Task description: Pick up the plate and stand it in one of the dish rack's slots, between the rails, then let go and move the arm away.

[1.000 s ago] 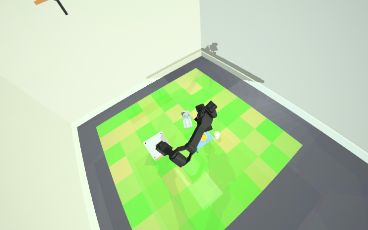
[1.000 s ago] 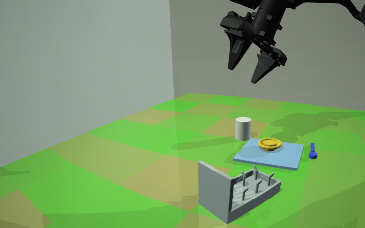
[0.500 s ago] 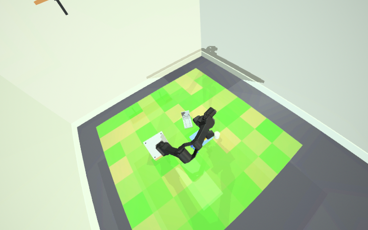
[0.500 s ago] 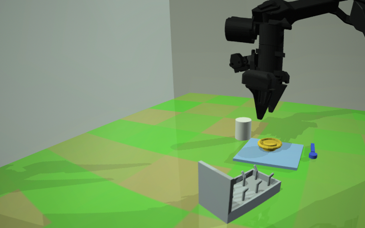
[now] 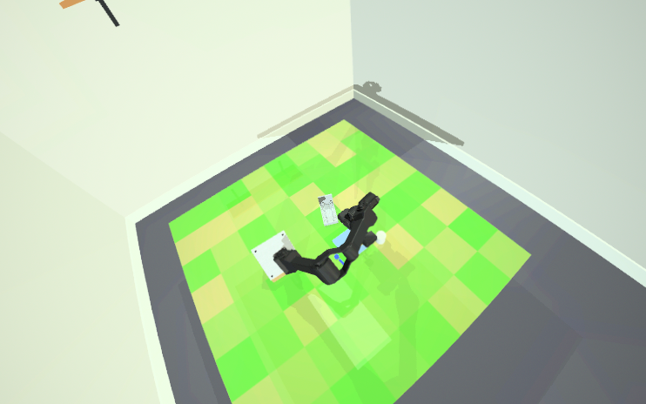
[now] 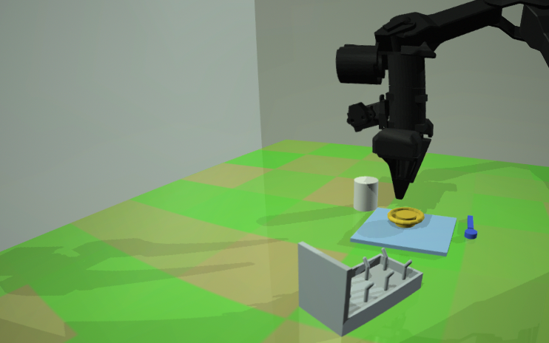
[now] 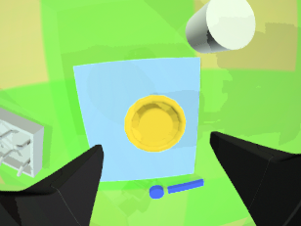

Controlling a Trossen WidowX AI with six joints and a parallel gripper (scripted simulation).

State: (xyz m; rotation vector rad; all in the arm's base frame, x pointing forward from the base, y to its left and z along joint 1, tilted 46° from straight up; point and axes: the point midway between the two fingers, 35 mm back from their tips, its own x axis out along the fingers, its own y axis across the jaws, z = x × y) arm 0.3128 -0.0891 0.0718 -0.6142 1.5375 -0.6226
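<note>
Now: the yellow plate 40 mm below my gripper tip. The rest, counted from my gripper tip: white cylinder cup 90 mm ahead, 60 mm to the right, 40 mm below; then light blue mat 10 mm behind, 10 mm to the left, 60 mm below; then small blue spoon 120 mm behind, 20 mm to the right, 60 mm below.
</note>
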